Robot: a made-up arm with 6 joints. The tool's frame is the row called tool.
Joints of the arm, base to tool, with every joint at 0 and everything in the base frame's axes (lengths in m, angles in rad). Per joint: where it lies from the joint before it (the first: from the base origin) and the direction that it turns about. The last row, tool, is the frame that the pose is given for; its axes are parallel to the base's.
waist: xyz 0.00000 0.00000 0.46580 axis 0 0 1
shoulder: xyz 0.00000 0.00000 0.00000 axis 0 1 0
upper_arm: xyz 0.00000 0.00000 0.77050 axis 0 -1 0
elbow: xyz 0.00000 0.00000 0.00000 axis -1 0 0
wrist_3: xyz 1.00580 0.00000 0.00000 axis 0 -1 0
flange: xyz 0.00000 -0.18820 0.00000 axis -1 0 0
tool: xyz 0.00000 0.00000 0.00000
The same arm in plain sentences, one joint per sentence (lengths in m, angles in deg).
The arm has six revolute joints in a row. What follows holds with every joint at zero, and every direction is one of the base frame's. The first joint is mounted 0.4658 m along +z from the base frame's origin and turns about +z. The second joint is mounted at the same point as the first joint and turns about +y. The third joint is mounted 0.7705 m along +z from the second joint and turns about -y. The fourth joint is mounted at the same point as the third joint and turns about -x. The fifth joint is mounted 1.0058 m along +x from the fourth joint and turns about -y. The sixth joint is mounted 0.1882 m along -y from the fifth joint and turns about -x. The tool frame, which is the frame that the pose is given for, is mounted at the same point as the sixth joint; its axes are parallel to the base frame's.
